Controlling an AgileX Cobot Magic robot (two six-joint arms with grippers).
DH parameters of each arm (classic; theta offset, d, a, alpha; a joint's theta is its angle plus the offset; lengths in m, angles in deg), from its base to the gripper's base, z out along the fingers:
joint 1: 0 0.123 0 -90
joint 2: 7.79 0 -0.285 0
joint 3: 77.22 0 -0.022 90
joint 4: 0 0.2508 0 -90
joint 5: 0 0 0.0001 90
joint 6: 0 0.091 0 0
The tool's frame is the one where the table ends.
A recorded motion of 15 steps. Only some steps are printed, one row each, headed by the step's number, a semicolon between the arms.
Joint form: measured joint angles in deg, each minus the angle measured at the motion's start. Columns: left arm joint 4, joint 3, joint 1, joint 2, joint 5, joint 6; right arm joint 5, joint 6, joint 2, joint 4, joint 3, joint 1.
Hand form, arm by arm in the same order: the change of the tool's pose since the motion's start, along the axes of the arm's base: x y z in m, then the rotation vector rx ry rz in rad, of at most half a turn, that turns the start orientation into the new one. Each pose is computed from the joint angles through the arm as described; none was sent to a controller.
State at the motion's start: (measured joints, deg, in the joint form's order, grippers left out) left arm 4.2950 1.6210 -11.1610 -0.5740 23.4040 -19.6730; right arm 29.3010 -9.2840 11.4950 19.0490 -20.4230 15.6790
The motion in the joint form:
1: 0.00 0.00 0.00 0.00 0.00 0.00; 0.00 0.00 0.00 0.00 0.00 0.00
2: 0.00 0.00 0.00 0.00 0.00 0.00; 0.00 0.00 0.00 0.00 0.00 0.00
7: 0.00 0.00 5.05 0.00 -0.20 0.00; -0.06 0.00 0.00 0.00 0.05 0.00
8: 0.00 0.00 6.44 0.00 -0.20 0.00; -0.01 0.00 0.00 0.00 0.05 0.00
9: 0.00 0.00 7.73 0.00 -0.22 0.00; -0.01 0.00 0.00 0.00 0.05 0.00
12: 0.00 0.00 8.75 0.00 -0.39 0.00; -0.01 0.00 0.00 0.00 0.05 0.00
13: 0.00 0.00 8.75 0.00 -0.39 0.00; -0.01 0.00 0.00 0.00 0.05 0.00
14: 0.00 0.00 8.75 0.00 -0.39 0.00; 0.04 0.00 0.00 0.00 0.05 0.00
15: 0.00 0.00 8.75 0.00 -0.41 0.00; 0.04 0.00 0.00 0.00 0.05 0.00
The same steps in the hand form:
1: 0.0000 0.0000 0.0000 0.0000 0.0000 0.0000; 0.0000 0.0000 0.0000 0.0000 0.0000 0.0000
2: 0.0000 0.0000 0.0000 0.0000 0.0000 0.0000; 0.0000 0.0000 0.0000 0.0000 0.0000 0.0000
7: 0.0006 0.0045 0.0003 -0.0005 -0.0034 0.0879; 0.0001 0.0000 -0.0002 0.0001 -0.0001 -0.0003
8: 0.0006 0.0058 0.0003 -0.0005 -0.0035 0.1121; 0.0001 0.0000 -0.0003 -0.0002 0.0007 -0.0001
9: 0.0006 0.0069 0.0003 -0.0005 -0.0038 0.1346; 0.0001 0.0000 -0.0003 -0.0002 0.0007 -0.0001
12: 0.0007 0.0078 0.0006 -0.0008 -0.0068 0.1522; 0.0001 0.0000 -0.0003 -0.0002 0.0007 -0.0001
13: 0.0007 0.0078 0.0006 -0.0008 -0.0068 0.1522; 0.0001 0.0000 -0.0003 -0.0002 0.0007 -0.0001
14: 0.0007 0.0078 0.0006 -0.0008 -0.0068 0.1522; 0.0000 0.0000 -0.0003 -0.0005 0.0015 0.0002
15: 0.0007 0.0078 0.0006 -0.0008 -0.0071 0.1522; 0.0000 0.0000 -0.0003 -0.0005 0.0015 0.0002

